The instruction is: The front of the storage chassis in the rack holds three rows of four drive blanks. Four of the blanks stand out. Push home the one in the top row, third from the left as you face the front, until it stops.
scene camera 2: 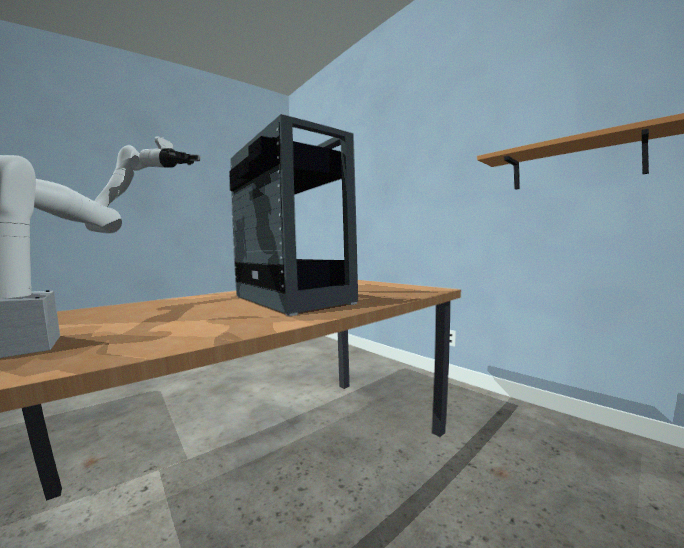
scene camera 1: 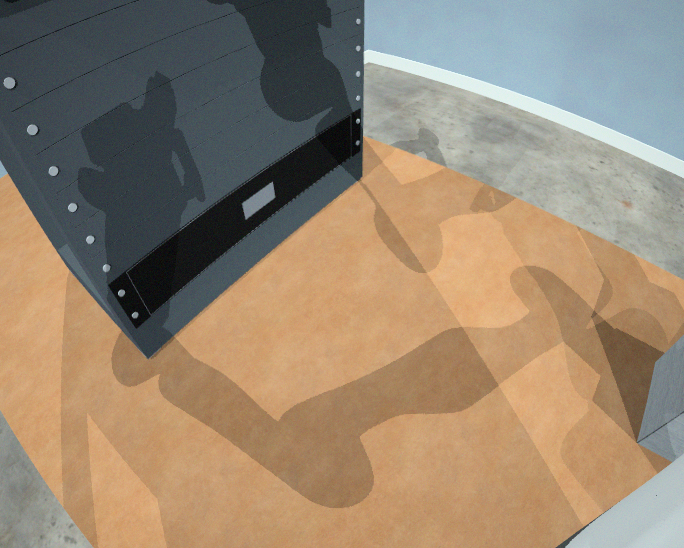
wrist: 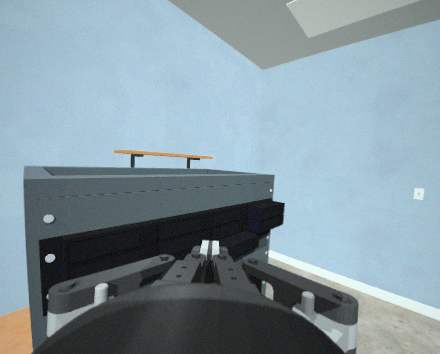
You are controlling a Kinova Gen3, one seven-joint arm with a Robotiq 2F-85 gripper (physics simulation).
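Places are measured from the arm's base along level axes (x ahead, y left, z up), in centimetres.
Where they show: gripper, between the fingertips: (scene camera 2: 199, 158) (wrist: 210, 252); arm's base, origin of its link: (scene camera 2: 8, 295).
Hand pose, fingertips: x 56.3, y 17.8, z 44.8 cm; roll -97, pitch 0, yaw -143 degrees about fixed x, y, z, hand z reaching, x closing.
Things, the pixels of their top centre, and the offset from my fingertips. Level surfaces: height alone.
- top-row third blank, centre of its top: (wrist: 212, 203) dz -1.8, dx +17.3, dy -21.9 cm
- top-row fourth blank, centre of its top: (wrist: 253, 201) (scene camera 2: 271, 144) dz -1.8, dx +12.4, dy -32.4 cm
- lower blank, centre of its top: (wrist: 222, 232) (scene camera 2: 259, 169) dz -7.5, dx +13.9, dy -21.5 cm
- wooden table, height of its surface: dz -57.8 cm
The rack (scene camera 1: 228, 142) (scene camera 2: 290, 228) (wrist: 150, 186) stands upright on the table, with the black chassis (scene camera 2: 242, 175) (wrist: 52, 280) high in its front. In the wrist view, the top-row third blank (wrist: 229, 217) looks about level with the blanks to its left. The top-row fourth blank (wrist: 267, 210) stands out at the far right, with another standing out below it. A lower blank (wrist: 242, 242) also stands out, partly behind the fingers. My gripper (scene camera 2: 197, 158) (wrist: 210, 252) is shut and empty, apart from the chassis front. The chassis does not show in scene camera 1.
The rack stands on the wooden table (scene camera 1: 228, 365) (scene camera 2: 199, 336). The arm's base block (scene camera 2: 28, 325) (scene camera 1: 665, 399) is at the table's other end. A wall shelf (scene camera 2: 582, 139) (wrist: 162, 153) hangs beyond the rack. Arm shadows cross the rack front and table.
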